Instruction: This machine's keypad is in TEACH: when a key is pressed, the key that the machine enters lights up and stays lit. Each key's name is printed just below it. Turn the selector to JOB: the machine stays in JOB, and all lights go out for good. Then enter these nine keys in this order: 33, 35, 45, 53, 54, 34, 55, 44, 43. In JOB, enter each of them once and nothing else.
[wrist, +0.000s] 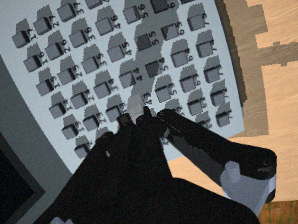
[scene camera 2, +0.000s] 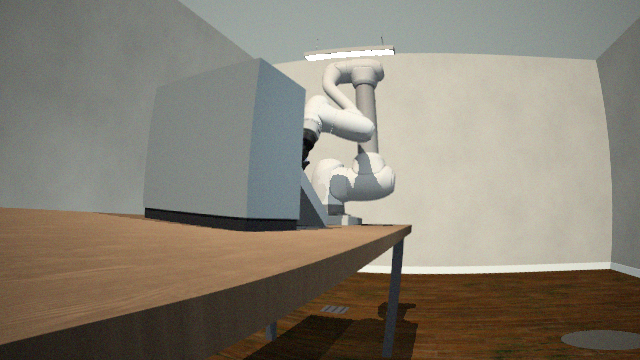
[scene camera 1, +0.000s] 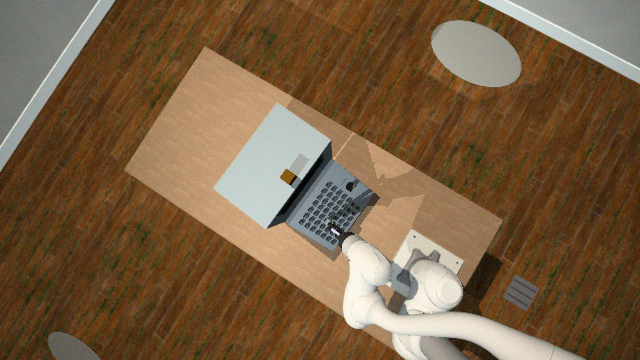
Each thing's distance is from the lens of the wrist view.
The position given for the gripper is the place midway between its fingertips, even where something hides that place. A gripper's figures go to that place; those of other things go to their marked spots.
gripper [wrist: 138, 105]: 0.22 m
keypad [wrist: 123, 34]: 0.22 m
